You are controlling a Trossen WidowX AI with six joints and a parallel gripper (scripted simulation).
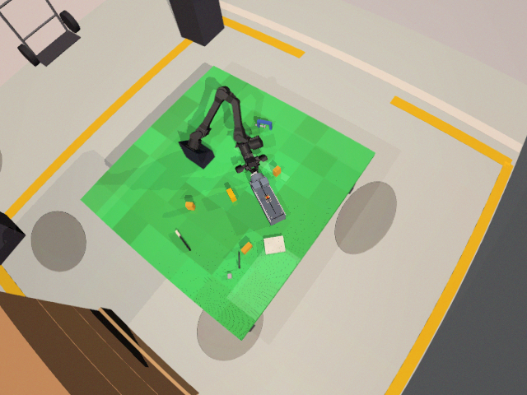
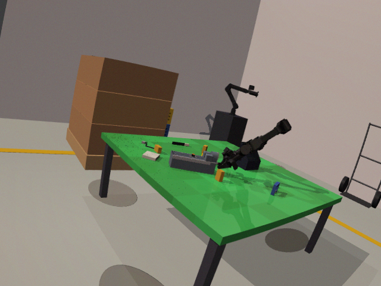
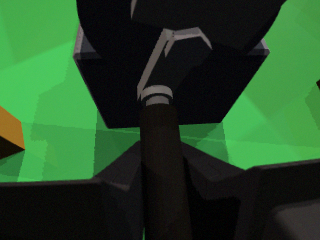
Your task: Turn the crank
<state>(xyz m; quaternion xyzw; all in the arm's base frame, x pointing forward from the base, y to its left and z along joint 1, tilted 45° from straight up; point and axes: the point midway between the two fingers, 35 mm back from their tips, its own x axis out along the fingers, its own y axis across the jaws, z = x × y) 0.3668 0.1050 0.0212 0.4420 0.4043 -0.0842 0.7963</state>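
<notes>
My gripper tip is 2 cm past the dark handle, 1 cm to the right of it and 3 cm below it. Round my gripper tip: blue bracket (18 cm behind, 33 cm to the left); then red pointer (14 cm ahead, 9 cm to the right, 5 cm above); then white pad (30 cm ahead, 27 cm to the right, 2 cm below).
</notes>
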